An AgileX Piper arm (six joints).
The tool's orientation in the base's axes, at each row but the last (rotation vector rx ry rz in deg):
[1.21 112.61 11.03]
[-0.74 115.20 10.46]
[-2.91 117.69 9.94]
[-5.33 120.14 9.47]
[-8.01 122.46 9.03]
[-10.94 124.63 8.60]
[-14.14 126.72 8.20]
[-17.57 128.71 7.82]
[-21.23 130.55 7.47]
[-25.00 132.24 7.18]
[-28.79 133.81 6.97]
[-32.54 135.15 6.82]
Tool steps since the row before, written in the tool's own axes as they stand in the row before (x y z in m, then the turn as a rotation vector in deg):
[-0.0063 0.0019 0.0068 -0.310 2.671 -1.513]
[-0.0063 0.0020 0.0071 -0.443 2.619 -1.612]
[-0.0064 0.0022 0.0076 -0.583 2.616 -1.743]
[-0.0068 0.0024 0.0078 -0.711 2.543 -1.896]
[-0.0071 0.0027 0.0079 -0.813 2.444 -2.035]
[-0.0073 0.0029 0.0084 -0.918 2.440 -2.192]
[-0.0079 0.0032 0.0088 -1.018 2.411 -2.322]
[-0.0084 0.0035 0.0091 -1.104 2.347 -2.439]
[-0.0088 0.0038 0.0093 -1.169 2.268 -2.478]
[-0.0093 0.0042 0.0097 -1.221 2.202 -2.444]
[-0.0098 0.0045 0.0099 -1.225 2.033 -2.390]
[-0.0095 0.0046 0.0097 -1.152 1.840 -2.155]
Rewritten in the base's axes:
[0.0086 0.0021 0.0034 -1.465 2.413 1.245]
[0.0089 0.0025 0.0029 -1.491 2.339 1.400]
[0.0094 0.0030 0.0024 -1.540 2.311 1.584]
[0.0098 0.0036 0.0022 -1.595 2.215 1.765]
[0.0099 0.0043 0.0019 -1.639 2.098 1.920]
[0.0103 0.0049 0.0013 -1.705 2.075 2.095]
[0.0108 0.0058 0.0010 -1.739 2.034 2.253]
[0.0110 0.0067 0.0006 -1.756 1.964 2.394]
[0.0110 0.0075 0.0002 -1.719 1.895 2.471]
[0.0111 0.0086 -0.0003 -1.639 1.855 2.487]
[0.0111 0.0095 -0.0008 -1.535 1.714 2.460]
[0.0103 0.0099 -0.0014 -1.356 1.569 2.249]

